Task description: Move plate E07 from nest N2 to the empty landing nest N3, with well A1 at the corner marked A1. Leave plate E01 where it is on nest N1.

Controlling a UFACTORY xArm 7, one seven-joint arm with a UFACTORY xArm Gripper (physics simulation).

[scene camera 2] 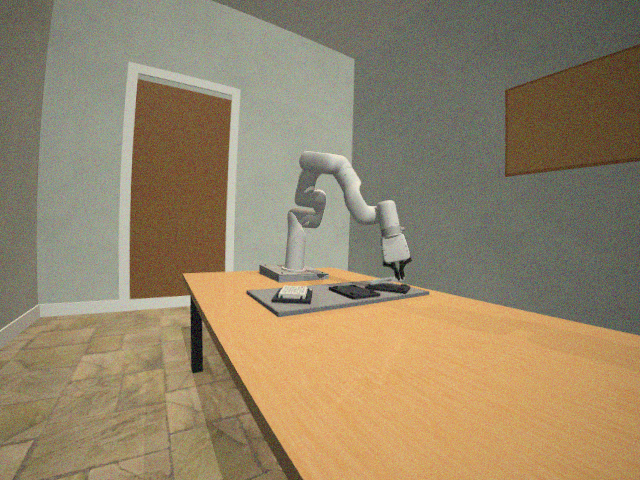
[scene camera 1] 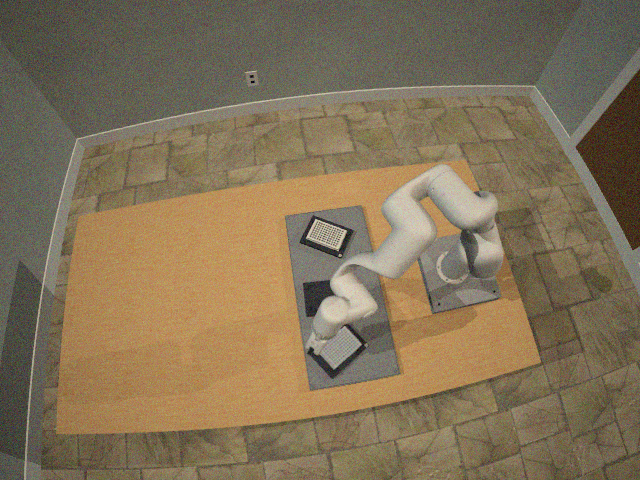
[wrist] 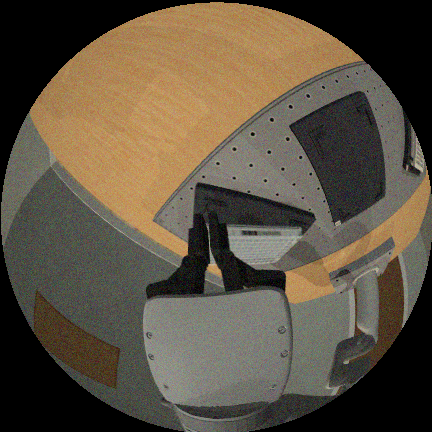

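A nest (scene camera 1: 314,292) is there for me to see, and the wrist view gives me the nest (wrist: 341,140) as well. I can also see my own gripper (scene camera 2: 400,279).
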